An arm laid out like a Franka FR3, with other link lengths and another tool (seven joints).
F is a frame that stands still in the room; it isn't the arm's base.
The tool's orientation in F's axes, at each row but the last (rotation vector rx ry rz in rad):
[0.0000, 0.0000, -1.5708]
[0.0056, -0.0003, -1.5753]
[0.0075, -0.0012, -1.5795]
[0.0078, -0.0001, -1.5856]
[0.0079, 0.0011, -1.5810]
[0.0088, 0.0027, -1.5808]
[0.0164, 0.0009, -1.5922]
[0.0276, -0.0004, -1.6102]
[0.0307, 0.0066, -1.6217]
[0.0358, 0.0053, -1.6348]
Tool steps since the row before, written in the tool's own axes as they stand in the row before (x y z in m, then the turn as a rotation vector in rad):
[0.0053, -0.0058, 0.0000, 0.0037, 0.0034, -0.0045]
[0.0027, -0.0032, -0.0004, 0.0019, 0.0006, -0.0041]
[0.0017, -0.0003, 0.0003, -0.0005, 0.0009, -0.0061]
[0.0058, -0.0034, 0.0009, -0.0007, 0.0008, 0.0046]
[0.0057, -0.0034, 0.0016, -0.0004, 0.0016, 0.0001]
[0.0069, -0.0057, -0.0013, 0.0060, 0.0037, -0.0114]
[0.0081, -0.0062, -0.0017, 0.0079, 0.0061, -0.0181]
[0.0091, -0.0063, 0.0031, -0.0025, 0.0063, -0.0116]
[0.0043, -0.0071, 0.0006, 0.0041, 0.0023, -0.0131]
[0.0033, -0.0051, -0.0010, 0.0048, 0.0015, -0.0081]
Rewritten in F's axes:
[-0.0058, -0.0053, 0.0000, 0.0034, -0.0037, -0.0045]
[-0.0032, -0.0027, -0.0004, 0.0006, -0.0019, -0.0041]
[-0.0003, -0.0017, 0.0003, 0.0009, 0.0005, -0.0061]
[-0.0035, -0.0058, 0.0009, 0.0008, 0.0007, 0.0046]
[-0.0035, -0.0057, 0.0016, 0.0016, 0.0004, 0.0001]
[-0.0058, -0.0068, -0.0014, 0.0037, -0.0060, -0.0114]
[-0.0064, -0.0079, -0.0018, 0.0061, -0.0078, -0.0181]
[-0.0067, -0.0089, 0.0028, 0.0066, 0.0024, -0.0114]
[-0.0073, -0.0039, 0.0004, 0.0023, -0.0039, -0.0132]
[-0.0053, -0.0029, -0.0012, 0.0014, -0.0047, -0.0082]

